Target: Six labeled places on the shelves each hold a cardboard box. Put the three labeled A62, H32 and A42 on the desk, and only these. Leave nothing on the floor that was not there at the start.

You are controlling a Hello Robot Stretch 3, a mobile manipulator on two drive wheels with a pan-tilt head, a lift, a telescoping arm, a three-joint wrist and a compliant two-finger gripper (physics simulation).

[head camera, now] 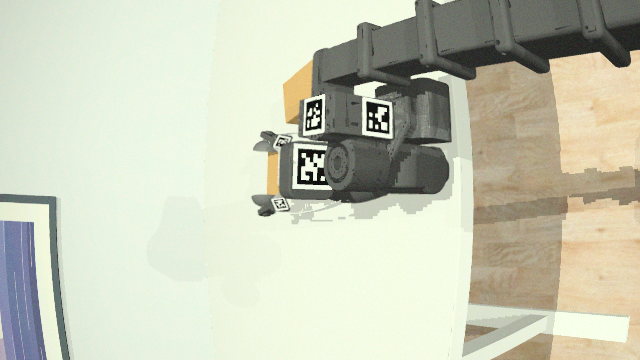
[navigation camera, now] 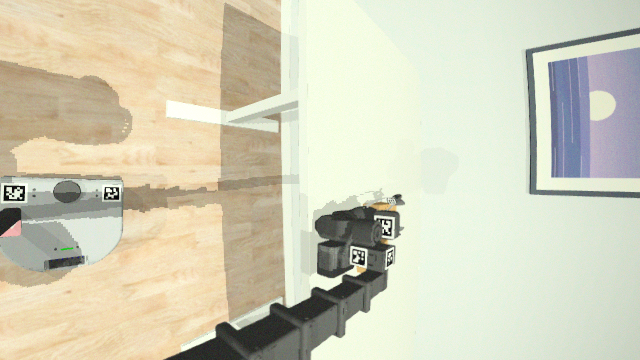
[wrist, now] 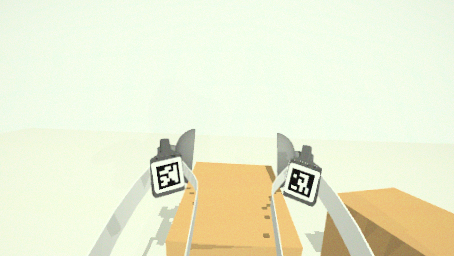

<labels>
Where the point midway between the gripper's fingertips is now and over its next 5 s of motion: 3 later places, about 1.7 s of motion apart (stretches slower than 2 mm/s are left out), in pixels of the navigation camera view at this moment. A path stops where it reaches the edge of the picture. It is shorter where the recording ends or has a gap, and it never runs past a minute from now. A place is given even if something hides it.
My gripper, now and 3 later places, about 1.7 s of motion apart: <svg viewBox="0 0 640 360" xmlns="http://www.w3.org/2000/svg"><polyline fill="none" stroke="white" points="400,214 390,216 359,221 242,31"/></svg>
</labels>
